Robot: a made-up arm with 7 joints.
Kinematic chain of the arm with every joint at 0, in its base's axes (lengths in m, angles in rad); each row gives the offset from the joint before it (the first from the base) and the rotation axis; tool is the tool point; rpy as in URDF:
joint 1: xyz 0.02 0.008 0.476 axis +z
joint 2: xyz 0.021 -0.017 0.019 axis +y
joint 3: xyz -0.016 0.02 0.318 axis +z
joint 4: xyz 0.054 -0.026 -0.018 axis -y
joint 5: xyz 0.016 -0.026 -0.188 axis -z
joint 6: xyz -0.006 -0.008 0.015 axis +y
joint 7: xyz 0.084 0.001 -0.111 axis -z
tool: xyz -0.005 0.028 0.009 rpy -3.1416 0 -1.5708
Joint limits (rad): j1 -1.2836..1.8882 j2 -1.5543..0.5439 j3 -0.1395..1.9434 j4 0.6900..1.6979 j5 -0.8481..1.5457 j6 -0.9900..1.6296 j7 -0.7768..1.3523
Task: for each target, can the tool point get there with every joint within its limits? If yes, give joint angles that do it. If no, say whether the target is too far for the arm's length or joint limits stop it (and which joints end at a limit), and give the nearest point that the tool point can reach.
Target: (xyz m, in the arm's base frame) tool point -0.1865 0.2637 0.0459
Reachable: no: joint limits stop it (at a limit: joint 2, joint 3, joint 5, joint 6, joint 7) | nearest point -0.2021 0.2830 0.3071 | short by 0.262 m
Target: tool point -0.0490 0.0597 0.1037
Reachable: no: joint limits stop it (at a limit: joint 2, joint 3, joint 4, joint 6, joint 7) | nearest point -0.1441 0.1310 0.3404 | short by 0.265 m
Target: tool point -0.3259 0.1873 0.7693
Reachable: yes | joints 0.8028 -0.4132 1.6342 1.5026 1.2162 0.8579 0.7135
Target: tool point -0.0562 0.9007 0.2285
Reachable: no: too far | nearest point -0.0247 0.5319 0.3921 | short by 0.405 m
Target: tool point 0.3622 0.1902 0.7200
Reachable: yes | joints 0.5817 0.2289 0.0968 1.0613 0.3414 -0.4715 0.0723
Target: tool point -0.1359 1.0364 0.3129
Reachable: no: too far | nearest point -0.0602 0.5368 0.4200 | short by 0.517 m
